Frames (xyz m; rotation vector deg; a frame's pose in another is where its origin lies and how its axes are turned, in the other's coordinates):
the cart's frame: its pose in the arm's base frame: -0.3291 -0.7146 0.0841 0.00 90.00 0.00
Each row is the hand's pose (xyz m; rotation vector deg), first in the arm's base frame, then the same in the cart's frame.
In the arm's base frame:
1: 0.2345 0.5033 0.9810 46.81 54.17 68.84
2: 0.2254 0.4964 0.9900 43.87 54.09 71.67
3: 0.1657 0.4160 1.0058 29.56 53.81 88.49
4: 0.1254 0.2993 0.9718 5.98 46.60 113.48
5: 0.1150 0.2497 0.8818 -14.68 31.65 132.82
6: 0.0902 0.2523 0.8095 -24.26 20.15 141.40
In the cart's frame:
1: -0.8969 1.2179 0.5636 -14.96 -20.49 78.53
2: -0.9059 1.2110 0.5545 -18.87 -20.27 78.44
3: -0.9217 1.1306 0.4948 -39.84 -16.81 79.80
4: -0.8877 1.0139 0.4545 -72.96 -13.80 81.08
5: -0.7977 0.9643 0.4441 -102.11 -15.23 81.78
6: -0.7254 0.9669 0.4193 -116.83 -18.13 82.61

